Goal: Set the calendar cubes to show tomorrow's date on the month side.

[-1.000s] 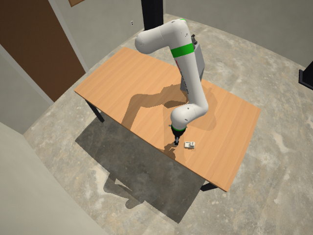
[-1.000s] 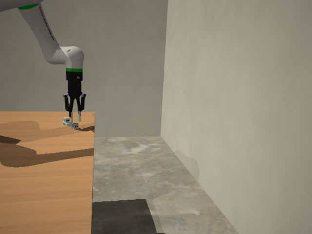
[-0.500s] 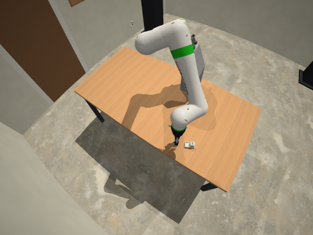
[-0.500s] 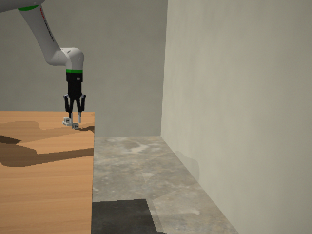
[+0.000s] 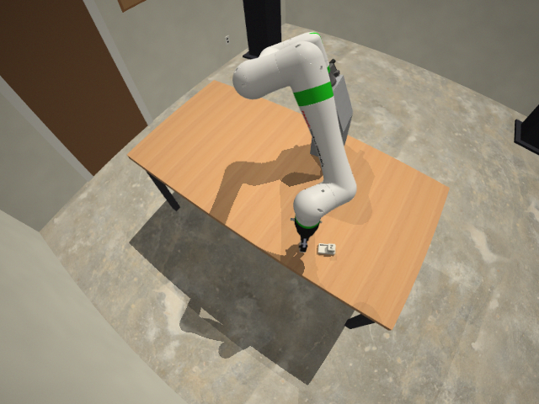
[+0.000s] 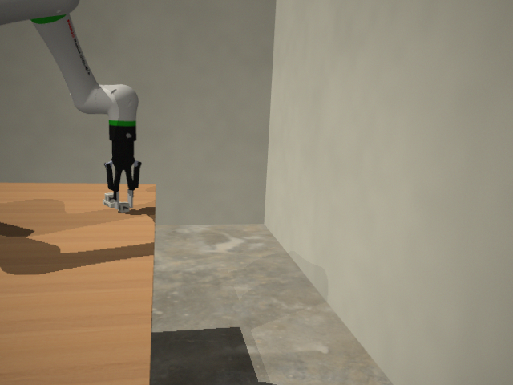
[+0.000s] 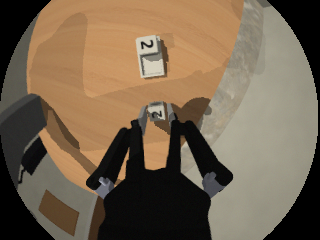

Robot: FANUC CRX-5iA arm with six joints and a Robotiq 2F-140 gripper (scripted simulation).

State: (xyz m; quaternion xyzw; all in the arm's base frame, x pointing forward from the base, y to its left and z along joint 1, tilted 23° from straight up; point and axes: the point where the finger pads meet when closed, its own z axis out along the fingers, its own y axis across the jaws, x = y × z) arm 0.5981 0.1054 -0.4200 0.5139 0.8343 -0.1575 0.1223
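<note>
My hand is 30 mm above the white date cube. Round my hand: calendar tray 50 mm behind, 100 mm to the left, 40 mm below.
</note>
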